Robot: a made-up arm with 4 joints. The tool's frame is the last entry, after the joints. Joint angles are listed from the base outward. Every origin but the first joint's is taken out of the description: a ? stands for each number. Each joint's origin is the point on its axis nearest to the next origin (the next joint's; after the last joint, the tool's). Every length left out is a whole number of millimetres.
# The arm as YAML. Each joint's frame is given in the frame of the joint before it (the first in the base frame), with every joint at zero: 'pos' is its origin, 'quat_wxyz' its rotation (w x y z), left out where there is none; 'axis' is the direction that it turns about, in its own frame. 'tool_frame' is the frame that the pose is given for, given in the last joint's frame.
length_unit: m
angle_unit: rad
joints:
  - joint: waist
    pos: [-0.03, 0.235, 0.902]
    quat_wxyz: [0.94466, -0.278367, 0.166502, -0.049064]
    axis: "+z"
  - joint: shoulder
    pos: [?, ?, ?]
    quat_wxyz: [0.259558, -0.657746, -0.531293, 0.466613]
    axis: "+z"
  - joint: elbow
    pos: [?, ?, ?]
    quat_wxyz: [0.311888, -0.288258, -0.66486, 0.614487]
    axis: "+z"
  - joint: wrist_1
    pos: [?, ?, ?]
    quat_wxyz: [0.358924, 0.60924, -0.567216, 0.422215]
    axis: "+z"
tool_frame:
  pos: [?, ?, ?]
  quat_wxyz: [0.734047, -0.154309, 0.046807, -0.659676]
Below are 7 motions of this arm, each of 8 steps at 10 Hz.
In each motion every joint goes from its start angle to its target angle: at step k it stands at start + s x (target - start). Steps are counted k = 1, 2, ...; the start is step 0. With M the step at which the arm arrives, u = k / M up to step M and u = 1 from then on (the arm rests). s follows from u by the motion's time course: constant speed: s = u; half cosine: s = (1 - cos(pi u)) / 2; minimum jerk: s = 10 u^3 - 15 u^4 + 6 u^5.
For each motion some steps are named. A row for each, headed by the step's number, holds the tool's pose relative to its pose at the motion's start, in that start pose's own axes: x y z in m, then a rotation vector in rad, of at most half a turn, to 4 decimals.
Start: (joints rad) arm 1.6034 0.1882 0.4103 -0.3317
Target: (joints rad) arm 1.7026 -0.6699 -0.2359 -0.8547
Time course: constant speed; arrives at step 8
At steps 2, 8:
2: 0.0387 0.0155 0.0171 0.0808 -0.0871 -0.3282
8: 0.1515 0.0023 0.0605 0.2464 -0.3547 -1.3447

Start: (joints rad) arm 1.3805 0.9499 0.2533 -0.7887
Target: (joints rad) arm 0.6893 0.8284 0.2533 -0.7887
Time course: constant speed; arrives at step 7
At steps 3, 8:
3: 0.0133 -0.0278 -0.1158 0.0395 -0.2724 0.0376
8: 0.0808 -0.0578 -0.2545 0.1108 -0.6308 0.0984

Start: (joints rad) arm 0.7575 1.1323 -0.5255 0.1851
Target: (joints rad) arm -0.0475 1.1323 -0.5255 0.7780
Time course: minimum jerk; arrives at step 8
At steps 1, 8:
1: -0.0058 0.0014 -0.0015 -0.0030 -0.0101 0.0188
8: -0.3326 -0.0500 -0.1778 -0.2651 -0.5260 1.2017

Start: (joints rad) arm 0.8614 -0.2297 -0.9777 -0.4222
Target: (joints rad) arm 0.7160 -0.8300 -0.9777 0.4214
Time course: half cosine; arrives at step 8
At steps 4, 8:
4: 0.0105 0.0033 -0.0393 -0.1465 -0.1848 0.2212
8: 0.0257 -0.0051 -0.0822 -0.3253 -0.2784 0.4504

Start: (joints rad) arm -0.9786 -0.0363 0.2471 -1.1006
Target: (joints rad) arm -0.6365 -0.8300 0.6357 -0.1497
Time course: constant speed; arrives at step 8
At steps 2, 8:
2: -0.0089 0.0443 0.0340 -0.0291 0.0817 -0.0171
8: 0.0317 0.1697 0.1205 0.0870 0.2884 -0.0923

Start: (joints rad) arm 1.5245 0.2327 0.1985 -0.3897
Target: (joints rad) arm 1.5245 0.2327 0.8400 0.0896
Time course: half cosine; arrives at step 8
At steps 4, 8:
4: -0.0109 0.0057 0.0075 -0.0133 0.2477 0.1976
8: -0.0188 0.0114 0.0190 0.0422 0.5035 0.3768

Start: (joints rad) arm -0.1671 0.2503 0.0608 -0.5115
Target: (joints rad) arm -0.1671 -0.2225 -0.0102 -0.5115
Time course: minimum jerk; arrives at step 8
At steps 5, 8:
5: 0.0529 0.0265 0.0049 0.0421 -0.0466 -0.3381
8: 0.0749 0.0315 0.0069 0.0536 -0.0654 -0.4669

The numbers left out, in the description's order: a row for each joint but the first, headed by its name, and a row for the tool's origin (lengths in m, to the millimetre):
shoulder: -0.199 0.239 0.0
elbow: -0.097 -0.13 0.0
wrist_1: -0.046 0.022 0.0
tool: 0.025 -0.03 0.0

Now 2 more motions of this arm.
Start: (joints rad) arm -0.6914 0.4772 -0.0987 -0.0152
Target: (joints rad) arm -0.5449 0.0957 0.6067 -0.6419
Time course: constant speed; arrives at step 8
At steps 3, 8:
3: 0.0404 0.0019 0.0058 -0.0493 0.3722 -0.4175
8: 0.0964 -0.0035 0.0126 -0.1661 1.0142 -1.0759

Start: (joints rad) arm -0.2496 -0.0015 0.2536 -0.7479
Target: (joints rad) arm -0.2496 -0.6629 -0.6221 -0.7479
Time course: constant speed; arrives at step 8
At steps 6, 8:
6: 0.0760 0.0493 0.0316 0.3743 -0.5372 -0.4550
8: 0.1051 0.0539 0.0439 0.4295 -0.7455 -0.6144

